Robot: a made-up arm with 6 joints. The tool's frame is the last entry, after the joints. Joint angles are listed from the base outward.
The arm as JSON. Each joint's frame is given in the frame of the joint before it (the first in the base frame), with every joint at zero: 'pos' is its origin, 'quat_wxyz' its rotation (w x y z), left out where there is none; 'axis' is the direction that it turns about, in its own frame. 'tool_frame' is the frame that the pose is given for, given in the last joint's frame.
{
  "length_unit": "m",
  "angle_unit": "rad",
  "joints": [
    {
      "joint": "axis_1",
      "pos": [
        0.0,
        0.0,
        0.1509
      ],
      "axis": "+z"
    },
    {
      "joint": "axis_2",
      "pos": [
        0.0,
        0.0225,
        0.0
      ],
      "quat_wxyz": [
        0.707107,
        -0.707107,
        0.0,
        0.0
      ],
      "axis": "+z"
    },
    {
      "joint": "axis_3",
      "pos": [
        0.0,
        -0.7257,
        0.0
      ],
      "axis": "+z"
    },
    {
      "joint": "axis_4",
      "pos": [
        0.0,
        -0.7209,
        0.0
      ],
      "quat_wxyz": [
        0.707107,
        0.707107,
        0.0,
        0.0
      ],
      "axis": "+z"
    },
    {
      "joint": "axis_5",
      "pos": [
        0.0,
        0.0,
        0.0
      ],
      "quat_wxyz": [
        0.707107,
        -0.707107,
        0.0,
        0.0
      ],
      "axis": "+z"
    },
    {
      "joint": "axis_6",
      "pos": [
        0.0,
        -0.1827,
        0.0
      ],
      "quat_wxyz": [
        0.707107,
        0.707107,
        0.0,
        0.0
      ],
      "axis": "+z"
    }
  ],
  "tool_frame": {
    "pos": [
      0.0,
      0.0,
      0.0
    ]
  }
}
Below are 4 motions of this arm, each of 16 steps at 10 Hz.
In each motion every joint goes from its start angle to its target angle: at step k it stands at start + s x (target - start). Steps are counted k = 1, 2, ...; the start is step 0. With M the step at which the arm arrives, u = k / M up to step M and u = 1 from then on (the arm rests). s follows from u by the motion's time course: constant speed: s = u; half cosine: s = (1 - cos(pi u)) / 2; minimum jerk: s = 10 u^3 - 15 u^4 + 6 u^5.
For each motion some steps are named. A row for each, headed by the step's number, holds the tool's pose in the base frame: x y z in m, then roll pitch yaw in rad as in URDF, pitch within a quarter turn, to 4 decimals.
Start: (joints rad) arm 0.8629 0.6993 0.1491 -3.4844 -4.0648 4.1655
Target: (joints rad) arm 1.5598 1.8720 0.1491 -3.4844 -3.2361 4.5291
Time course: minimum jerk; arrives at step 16
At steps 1, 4, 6, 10, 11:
1: 0.4891 0.6833 1.2105 -1.3977 -0.2829 2.1116
4: 0.5107 0.8067 1.0895 -1.3660 -0.2180 2.2033
6: 0.4945 0.9969 0.8569 -1.3092 -0.1166 2.3697
10: 0.2158 1.2580 0.1510 -1.1393 0.0838 2.8598
11: 0.1345 1.2541 -0.0029 -1.1000 0.1122 2.9711

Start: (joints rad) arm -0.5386 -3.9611 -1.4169 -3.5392 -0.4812 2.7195
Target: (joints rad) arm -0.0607 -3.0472 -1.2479 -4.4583 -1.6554 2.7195
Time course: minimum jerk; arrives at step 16
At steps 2, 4, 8, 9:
2: 1.0922 -0.6559 0.1159 -1.3098 0.8007 -2.1089
4: 1.1090 -0.6203 -0.0119 -1.5598 0.7345 -2.3241
8: 0.9961 -0.4109 -0.5315 -2.1073 0.0771 -2.7951
9: 0.9131 -0.3488 -0.6495 -2.1404 -0.1519 -2.8531

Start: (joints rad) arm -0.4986 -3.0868 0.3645 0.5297 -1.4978 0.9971
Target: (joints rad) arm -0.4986 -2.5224 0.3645 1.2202 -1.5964 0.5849
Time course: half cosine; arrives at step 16
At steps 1, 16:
1: -0.2124 0.0353 -1.3069 2.1612 0.7191 0.8920
16: -0.9343 0.3390 -0.8890 -2.2419 1.1187 2.2444

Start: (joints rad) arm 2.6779 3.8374 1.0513 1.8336 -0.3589 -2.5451
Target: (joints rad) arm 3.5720 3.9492 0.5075 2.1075 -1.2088 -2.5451
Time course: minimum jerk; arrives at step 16
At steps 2, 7, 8, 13, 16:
2: 1.2265 -0.5452 -0.2378 1.2185 -0.7530 1.7389
7: 1.3510 -0.0774 -0.3350 1.2070 -0.8467 2.3814
8: 1.3486 0.0739 -0.3628 1.1757 -0.8758 2.5997
13: 1.1688 0.6089 -0.4562 0.9225 -0.9407 -2.7558
16: 1.1355 0.6582 -0.4649 0.8858 -0.9402 -2.6511

